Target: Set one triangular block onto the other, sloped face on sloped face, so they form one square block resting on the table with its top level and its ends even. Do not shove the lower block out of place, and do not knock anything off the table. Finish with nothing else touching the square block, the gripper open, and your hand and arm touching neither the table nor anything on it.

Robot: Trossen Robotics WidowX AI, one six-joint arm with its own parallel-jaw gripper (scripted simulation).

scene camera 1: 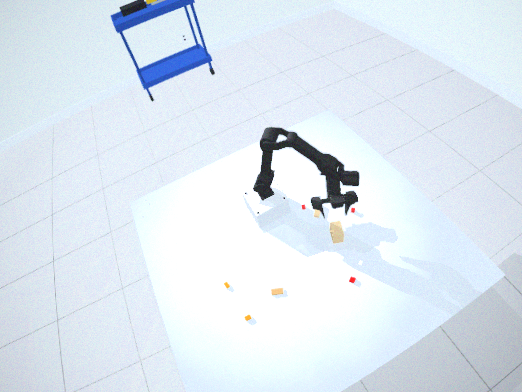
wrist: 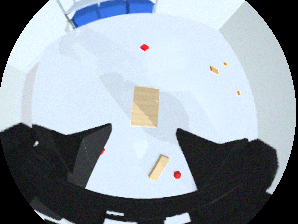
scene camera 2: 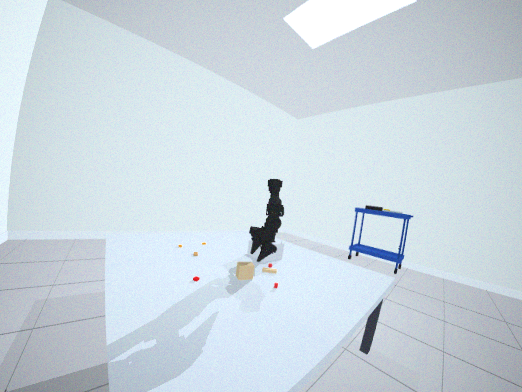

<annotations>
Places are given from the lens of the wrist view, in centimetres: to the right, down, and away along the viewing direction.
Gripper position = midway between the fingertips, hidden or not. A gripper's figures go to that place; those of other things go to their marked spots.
gripper (wrist: 144, 129): 0, 2, 10
tan triangular block (wrist: 145, 112): 0, 0, 13
</annotations>
